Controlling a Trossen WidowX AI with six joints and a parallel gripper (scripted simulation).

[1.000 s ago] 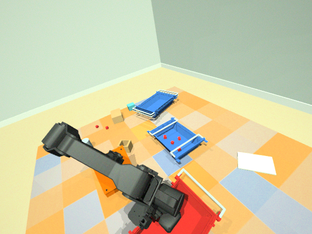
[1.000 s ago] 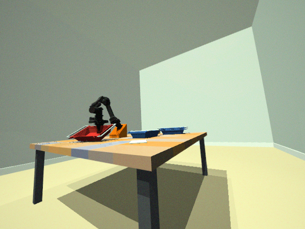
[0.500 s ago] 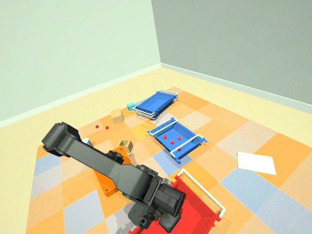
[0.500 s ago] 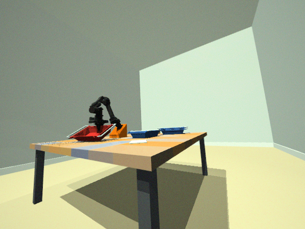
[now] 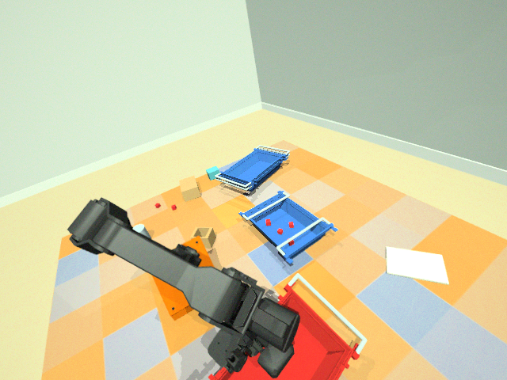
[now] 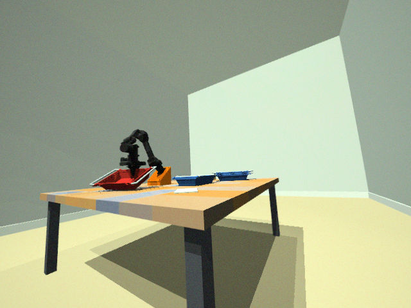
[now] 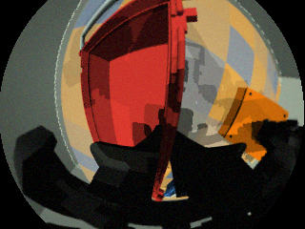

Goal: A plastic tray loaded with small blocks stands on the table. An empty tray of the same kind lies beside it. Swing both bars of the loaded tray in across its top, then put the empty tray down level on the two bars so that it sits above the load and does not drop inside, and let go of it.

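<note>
Right now my gripper tip is 30 mm short of the red tray, 80 mm to the left of it and 10 mm above it. Round my gripper tip: pale cylinder 200 mm behind, 630 mm to the left, 50 mm below; then white sheet 510 mm ahead, 30 mm to the right, 80 mm below; then small open box 10 mm ahead, 460 mm to the left, 70 mm below.
</note>
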